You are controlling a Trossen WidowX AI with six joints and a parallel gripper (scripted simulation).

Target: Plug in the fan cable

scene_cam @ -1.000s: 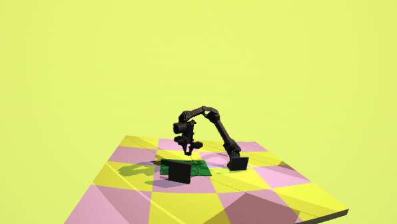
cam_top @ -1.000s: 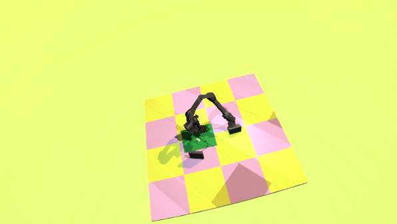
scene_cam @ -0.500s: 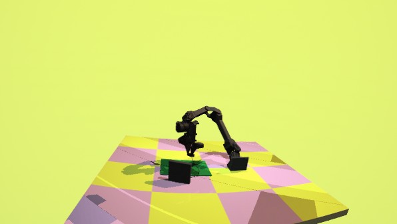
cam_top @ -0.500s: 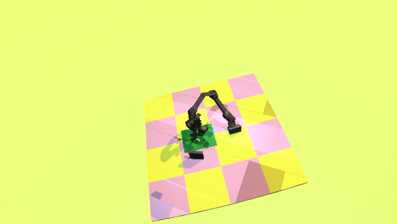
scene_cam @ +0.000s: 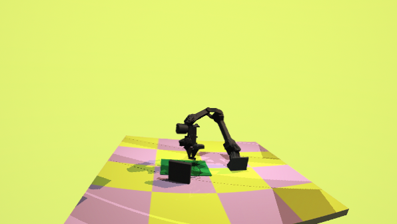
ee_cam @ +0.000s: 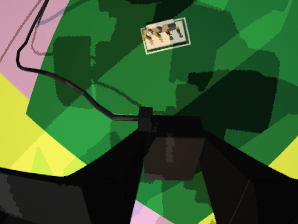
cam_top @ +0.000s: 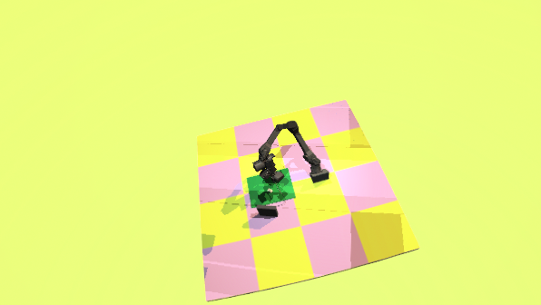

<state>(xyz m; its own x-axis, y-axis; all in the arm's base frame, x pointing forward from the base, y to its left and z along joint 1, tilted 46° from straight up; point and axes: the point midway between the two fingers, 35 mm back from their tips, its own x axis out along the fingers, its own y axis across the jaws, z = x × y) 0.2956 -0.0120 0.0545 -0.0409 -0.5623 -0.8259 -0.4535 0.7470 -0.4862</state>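
Now: the pale four-pin header 6 cm below my gripper tip, 5 cm ahead of it and 4 cm to the left of it. The rest, counted from my gripper tip: black fan (20 cm to the left, 10 cm ahead); dark fan plug (1 cm behind); green board (7 cm below, 4 cm ahead, 2 cm to the left).
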